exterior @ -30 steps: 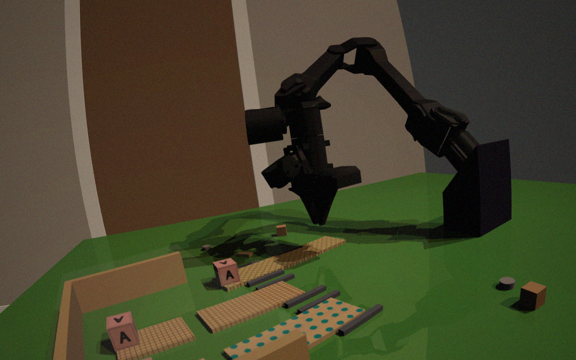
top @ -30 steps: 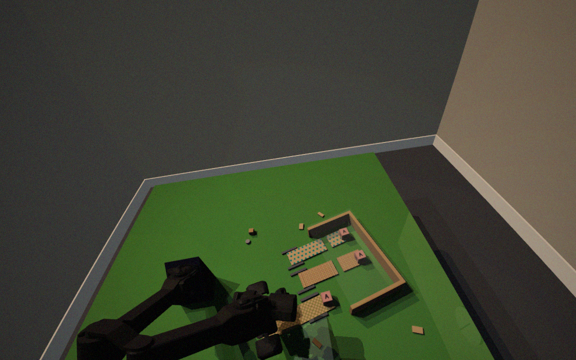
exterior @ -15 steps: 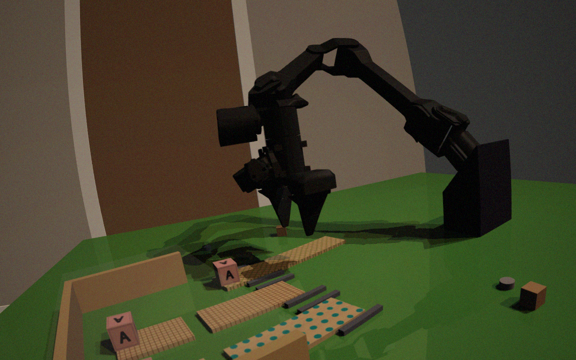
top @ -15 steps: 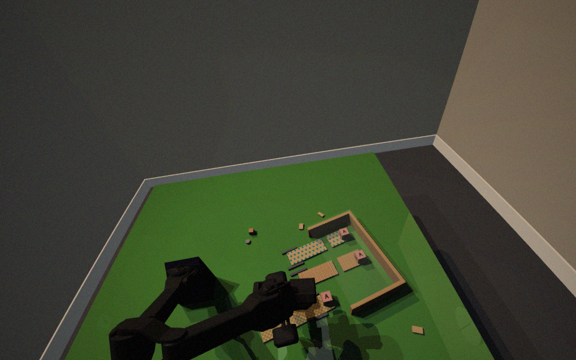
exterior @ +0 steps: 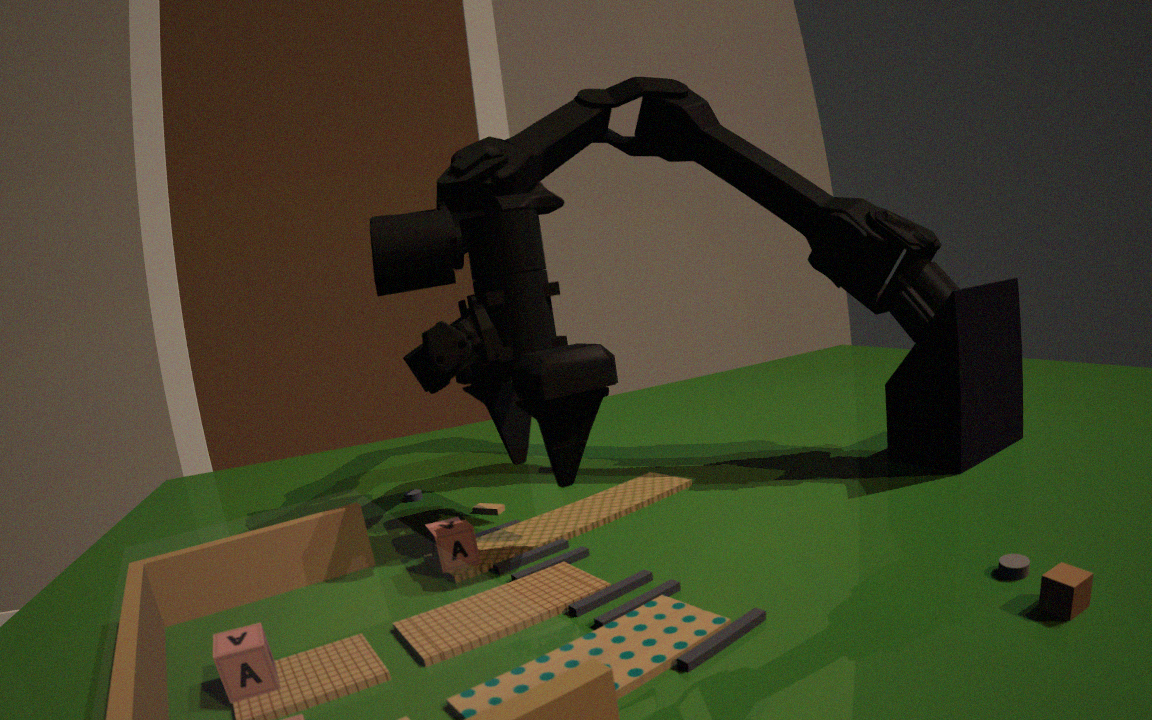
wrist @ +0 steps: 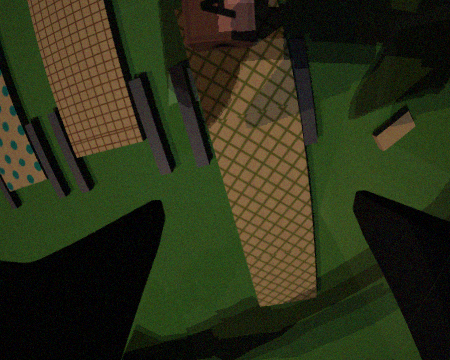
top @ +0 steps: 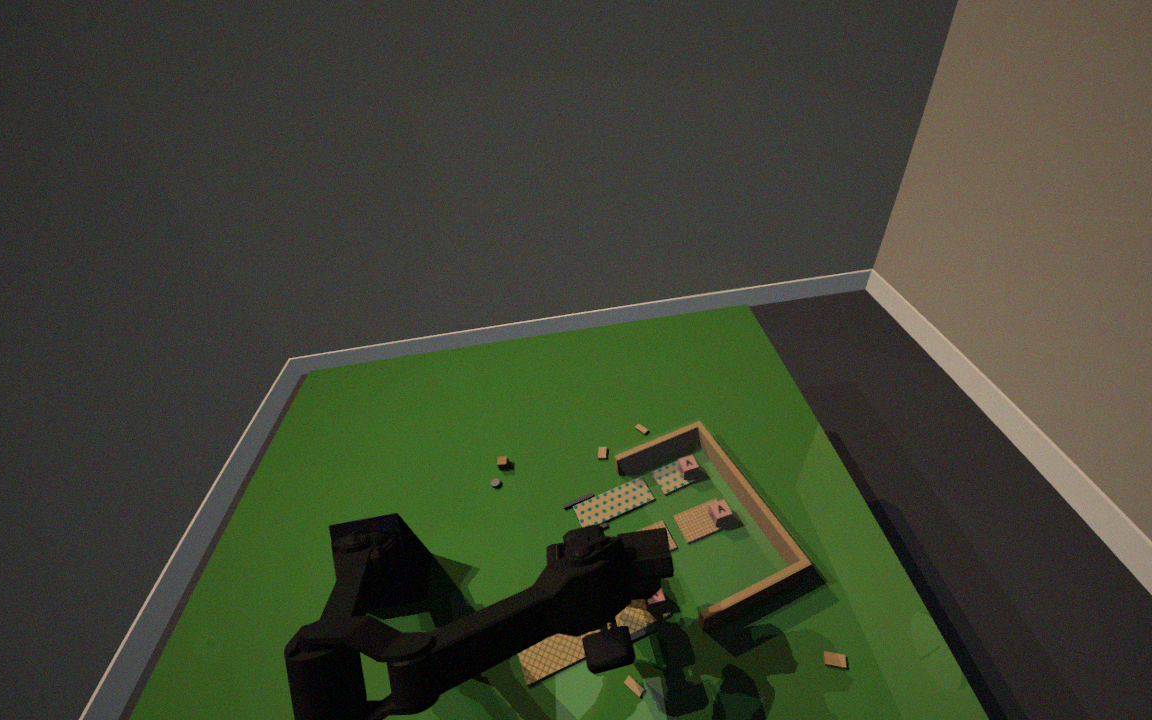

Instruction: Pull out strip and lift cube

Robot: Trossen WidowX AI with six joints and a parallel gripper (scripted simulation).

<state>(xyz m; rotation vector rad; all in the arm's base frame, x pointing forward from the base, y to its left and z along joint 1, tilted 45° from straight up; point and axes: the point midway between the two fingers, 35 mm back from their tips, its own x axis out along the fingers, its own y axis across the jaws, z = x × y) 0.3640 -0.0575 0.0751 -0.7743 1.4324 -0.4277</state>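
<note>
The cross-hatched strip lies 2 cm behind my gripper tip, 1 cm to the right of it and 5 cm below it.
</note>
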